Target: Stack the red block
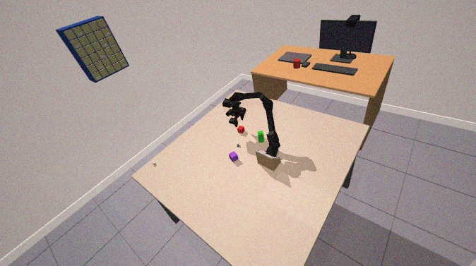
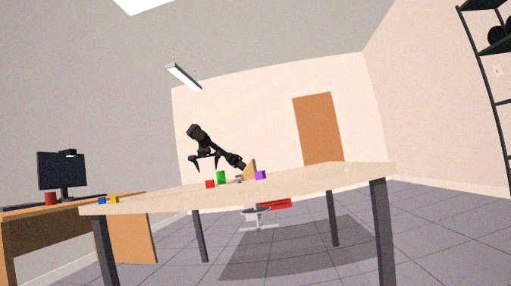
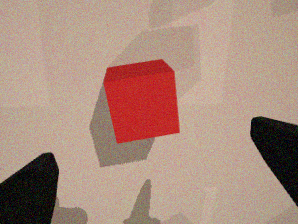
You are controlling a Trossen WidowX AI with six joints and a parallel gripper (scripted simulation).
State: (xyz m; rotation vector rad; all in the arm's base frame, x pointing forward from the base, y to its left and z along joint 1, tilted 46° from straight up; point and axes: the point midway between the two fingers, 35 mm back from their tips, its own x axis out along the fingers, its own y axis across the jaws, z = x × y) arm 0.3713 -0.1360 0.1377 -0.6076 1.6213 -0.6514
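Now: gripper tip 7 cm above the red block. From my gripper tip the other things lie so: blue block (34 cm ahead, 46 cm to the right, 7 cm below); yellow block (35 cm ahead, 38 cm to the right, 7 cm below); purple block (10 cm behind, 28 cm to the left, 6 cm below).
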